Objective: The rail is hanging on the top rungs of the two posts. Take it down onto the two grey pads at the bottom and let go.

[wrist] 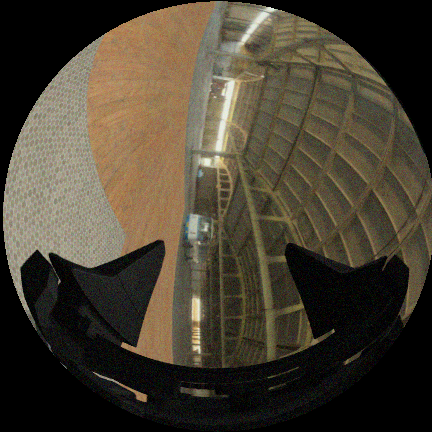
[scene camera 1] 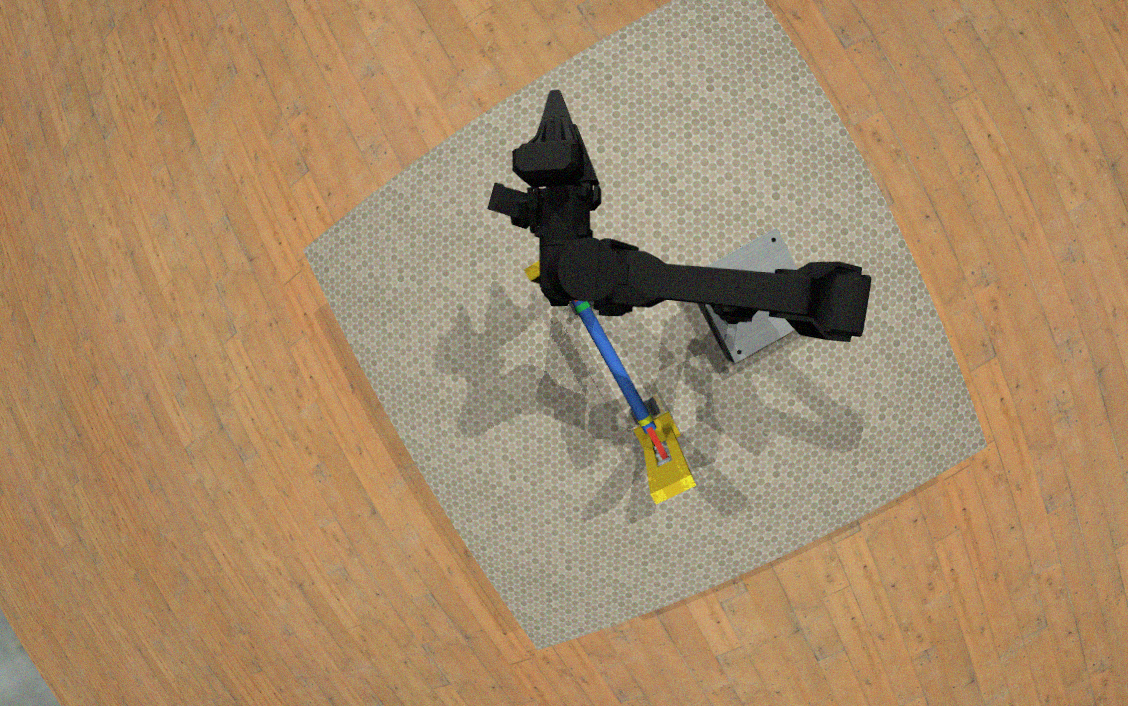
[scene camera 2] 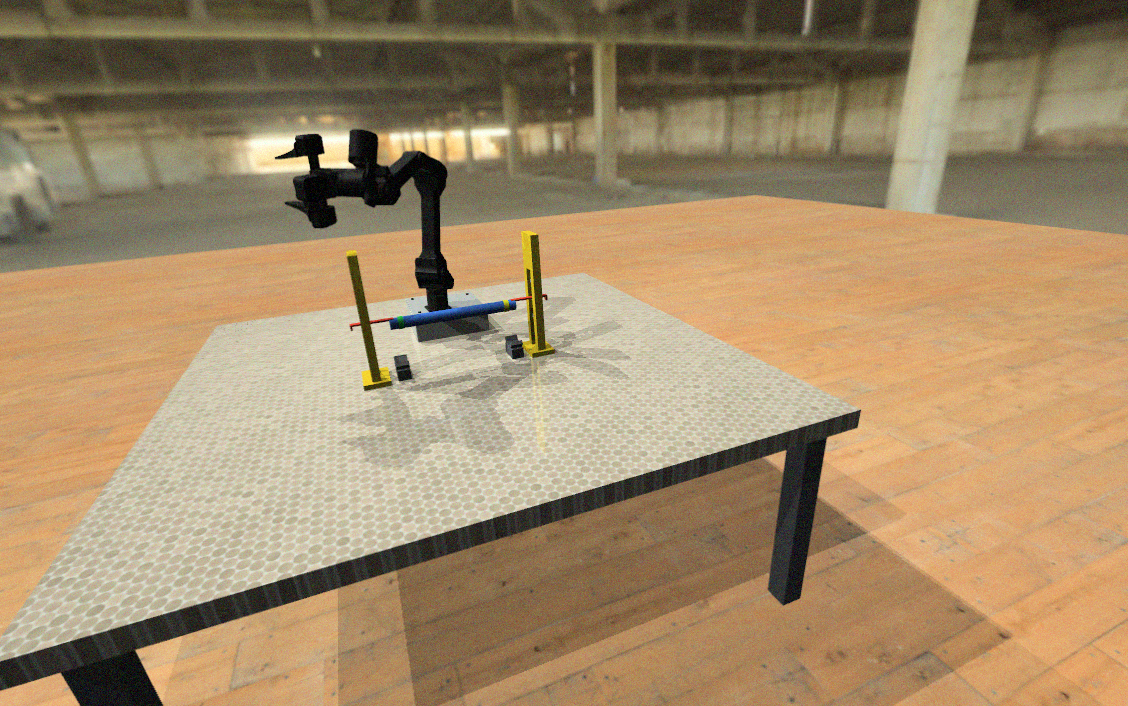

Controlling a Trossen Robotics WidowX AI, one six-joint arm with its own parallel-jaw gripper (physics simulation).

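Places are measured from the arm's base along level axes (x ahead, y left, z up), in millimetres.
Pixels of known places: gripper, fingertip midpoint: (wrist: 227,249) (scene camera 1: 564,109) (scene camera 2: 280,180); arm's base, origin of the base link: (scene camera 2: 438,308).
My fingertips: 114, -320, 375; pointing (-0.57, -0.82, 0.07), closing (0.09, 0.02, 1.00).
Ahead of a thing's pixels: the offset from my fingertips to its top centre, as dx, dy, dz. Level surfaces: height alone.
The blue rail {+145, +303, -304} (scene camera 1: 615,362) (scene camera 2: 453,313) has red rod ends, a green band and a yellow band. It lies across the two yellow posts, its red ends at about mid-height of the left post {+129, +103, -150} (scene camera 2: 363,316) and right post {+161, +502, -150} (scene camera 2: 536,291) in scene camera 2, well above the pads. Two small dark grey pads {+134, +165, -406} (scene camera 2: 403,367) {+156, +440, -406} (scene camera 2: 514,347) stand on the table beside the post bases. My gripper (scene camera 2: 283,180) (wrist: 227,249) is open and empty, high above and to the left of the rail in scene camera 2. In scene camera 1 my arm hides most of one post.
The patterned table {dz -450} (scene camera 1: 748,541) (scene camera 2: 249,499) carries the posts and the arm's grey base plate (scene camera 1: 756,337). The arm (scene camera 1: 715,287) (scene camera 2: 430,220) rises behind the rail in scene camera 2 and passes over the rail's green-banded end in scene camera 1. Wooden floor surrounds the table.
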